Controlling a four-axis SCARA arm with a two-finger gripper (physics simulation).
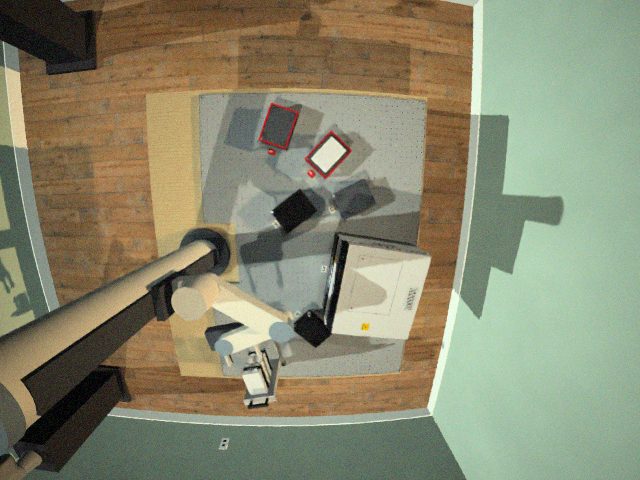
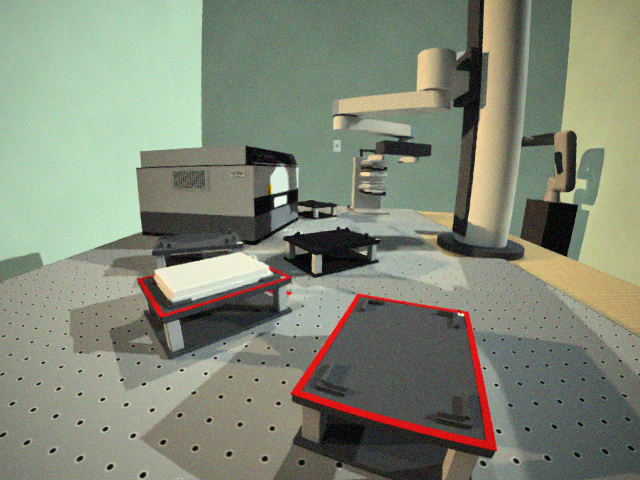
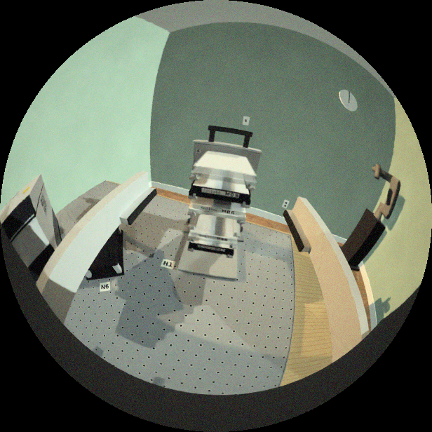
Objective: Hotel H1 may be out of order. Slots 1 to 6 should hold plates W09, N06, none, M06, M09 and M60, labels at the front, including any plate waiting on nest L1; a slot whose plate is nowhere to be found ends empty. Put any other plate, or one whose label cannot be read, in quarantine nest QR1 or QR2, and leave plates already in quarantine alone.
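Places are measured from the arm's base along level axes (x ahead, y left, z up), in metres.
Pixels of known places: gripper, fingertip midpoint: (image 1: 245, 362) (image 2: 385, 159); arm's base at its link origin: (image 1: 205, 253) (image 2: 478, 247).
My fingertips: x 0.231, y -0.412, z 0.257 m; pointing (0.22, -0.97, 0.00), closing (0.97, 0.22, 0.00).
For each thing: its top centre in the pictures, then the offset to it from my fingertips.
- white plate at its top centre: (image 2: 212, 268) (image 1: 328, 154) 0.354 m ahead, 0.862 m left, 0.180 m down
- red-edged nest at its top centre: (image 2: 403, 341) (image 1: 278, 125) 0.143 m ahead, 0.979 m left, 0.190 m down
- Black nest at its top centre: (image 2: 332, 233) (image 1: 293, 211) 0.207 m ahead, 0.620 m left, 0.184 m down
- grey nest at its top centre: (image 2: 198, 234) (image 1: 354, 199) 0.471 m ahead, 0.675 m left, 0.184 m down
- black nest N6 at its top centre: (image 2: 313, 201) (image 1: 312, 332) 0.292 m ahead, 0.025 m left, 0.188 m down
- large boxy instrument at its top centre: (image 2: 225, 151) (image 1: 381, 296) 0.557 m ahead, 0.308 m left, 0.000 m up
My gripper (image 1: 244, 357) (image 2: 393, 159) (image 3: 222, 191) is open and empty, its fingers pointing at the hotel H1 (image 1: 274, 388) (image 2: 357, 181) (image 3: 207, 265) from a short way off. The hotel holds a stack of several plates. The top plate (image 3: 225, 164) is pale, its label unreadable. Below come a black-framed plate labelled M09 (image 3: 220, 194), a clear plate reading M06 (image 3: 217, 210), another clear plate (image 3: 215, 226) with a tiny label, and a black plate (image 3: 211, 248) lowest. A white plate (image 1: 328, 153) (image 2: 211, 276) lies on one red-edged nest; the other red-edged nest (image 1: 279, 126) (image 2: 403, 356) is empty.
Black nest (image 1: 294, 210) (image 2: 333, 240), grey nest (image 1: 354, 197) (image 2: 196, 242) and black nest N6 (image 1: 312, 328) (image 2: 316, 206) (image 3: 107, 255) bear no visible plate. A large boxy instrument (image 1: 379, 289) (image 2: 199, 191) (image 3: 30, 220) stands beside N6. The arm's column (image 2: 504, 129) stands at the board's edge.
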